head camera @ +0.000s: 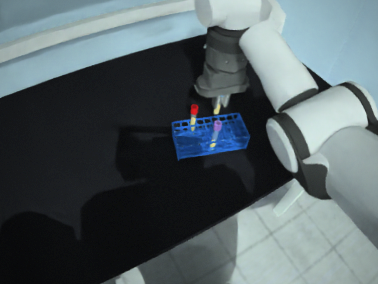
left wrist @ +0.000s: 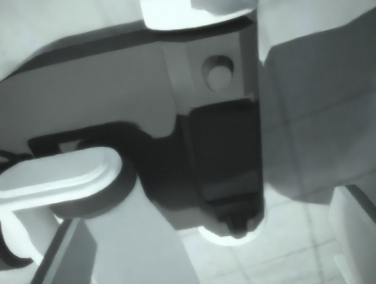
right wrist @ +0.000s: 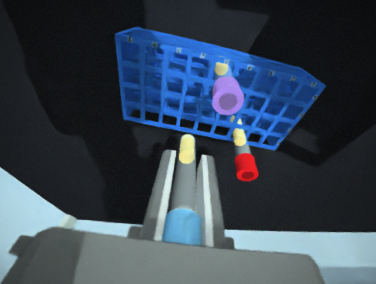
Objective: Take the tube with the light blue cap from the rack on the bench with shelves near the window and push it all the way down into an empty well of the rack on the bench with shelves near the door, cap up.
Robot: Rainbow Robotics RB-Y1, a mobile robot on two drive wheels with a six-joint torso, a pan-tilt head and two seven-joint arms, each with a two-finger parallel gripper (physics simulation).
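Places are measured from the robot's base along level axes (x ahead, y left, z up), in centimetres.
Pixels of known places: left gripper, fingertip midpoint: (left wrist: 208, 218); right gripper, fingertip midpoint: (head camera: 219, 105) (right wrist: 187, 161).
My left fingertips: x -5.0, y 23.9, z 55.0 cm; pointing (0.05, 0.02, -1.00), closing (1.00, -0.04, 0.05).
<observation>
Ahead of a thing's pixels: the offset from my left fingertips to its middle. Level surfaces: height alone.
My right gripper (head camera: 222, 100) (right wrist: 187, 161) is shut on the tube with the light blue cap @[dx +53.6, dy -47.1, dz +50.4 cm] (head camera: 217, 108) (right wrist: 183, 226), cap up, its yellow lower end pointing down between the fingers. In the head view, the tube's end is just above the back rim of the blue rack @[dx +52.1, dy -45.2, dz +39.3 cm] (head camera: 237, 143) (right wrist: 200, 45). In the right wrist view, it shows a little outside the rack's near edge, over the black bench @[dz +36.5 cm] (head camera: 60, 110) (right wrist: 75, 175). The fingers partly hide the tube in the head view. Its exact height over the rack is unclear. My left gripper (left wrist: 208, 218) is open and empty, with tiled floor and robot parts behind it.
A red-capped tube @[dx +55.6, dy -41.3, dz +42.8 cm] (head camera: 194, 116) (right wrist: 246, 167) stands in the rack's back row, left of the held tube in the head view. A purple-capped tube @[dx +48.8, dy -45.0, dz +42.8 cm] (head camera: 217, 126) (right wrist: 228, 96) stands nearer the front. A pale wall with a ledge (head camera: 95, 32) runs behind the bench.
</observation>
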